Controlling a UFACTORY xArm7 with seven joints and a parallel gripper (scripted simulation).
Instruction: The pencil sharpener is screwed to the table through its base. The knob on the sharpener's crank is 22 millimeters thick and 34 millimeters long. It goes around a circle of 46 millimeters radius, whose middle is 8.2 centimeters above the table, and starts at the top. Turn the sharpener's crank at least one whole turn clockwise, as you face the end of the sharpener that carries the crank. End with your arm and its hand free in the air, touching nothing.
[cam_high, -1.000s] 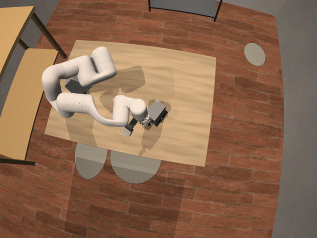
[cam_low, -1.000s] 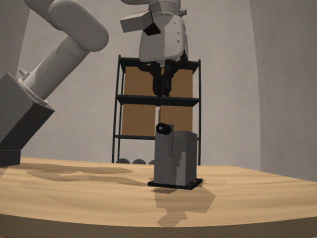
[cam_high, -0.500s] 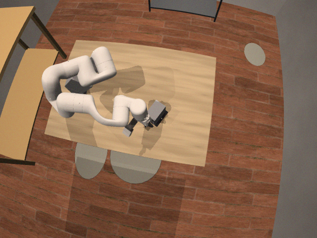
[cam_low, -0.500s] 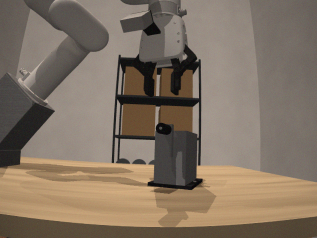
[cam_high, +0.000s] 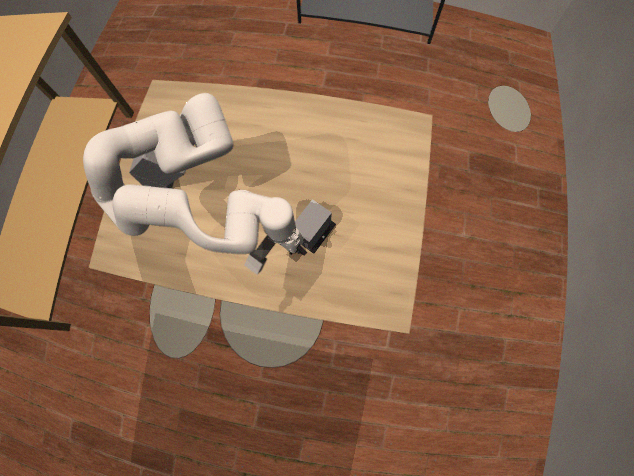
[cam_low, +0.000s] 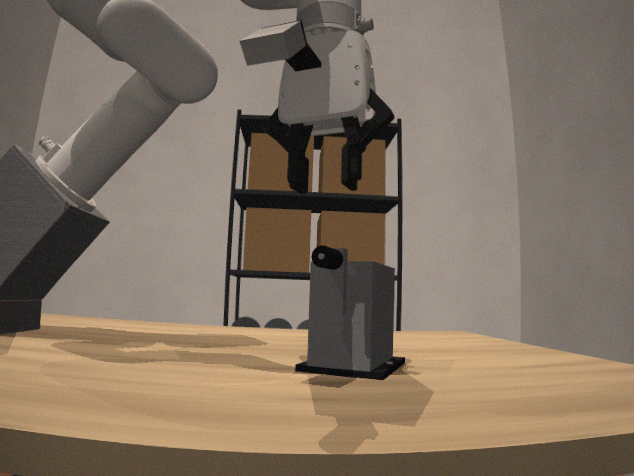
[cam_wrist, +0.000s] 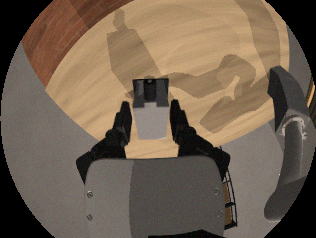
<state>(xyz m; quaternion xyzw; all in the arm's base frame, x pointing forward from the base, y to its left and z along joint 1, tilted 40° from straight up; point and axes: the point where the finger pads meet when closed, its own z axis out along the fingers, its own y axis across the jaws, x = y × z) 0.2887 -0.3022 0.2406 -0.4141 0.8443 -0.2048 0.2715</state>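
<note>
Now: the black crank knob 9 cm below my hand, 1 cm to the left of it and 1 cm ahead of it.
</note>
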